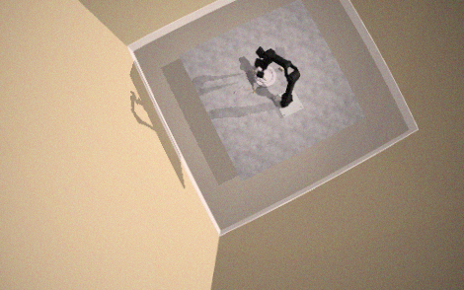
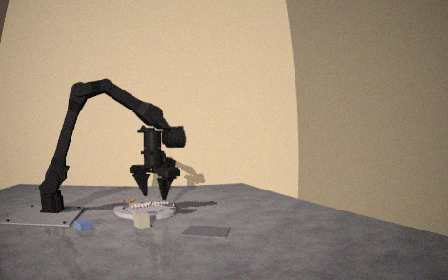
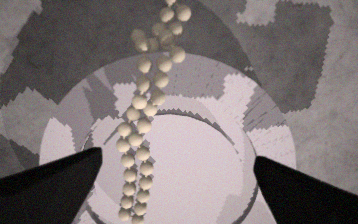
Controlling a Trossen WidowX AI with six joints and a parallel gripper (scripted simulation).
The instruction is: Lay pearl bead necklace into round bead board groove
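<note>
Now: gripper tip 30 mm past the round bead board, 30 mm above it and 20 mm to the left of it. The rest, counted from my gripper tip: flat grey plate (250 mm to the right, 120 mm ahead, 40 mm below); then cream cube (190 mm to the right, 30 mm behind, 20 mm below); then blue block (220 mm to the right, 180 mm behind, 30 mm below).
</note>
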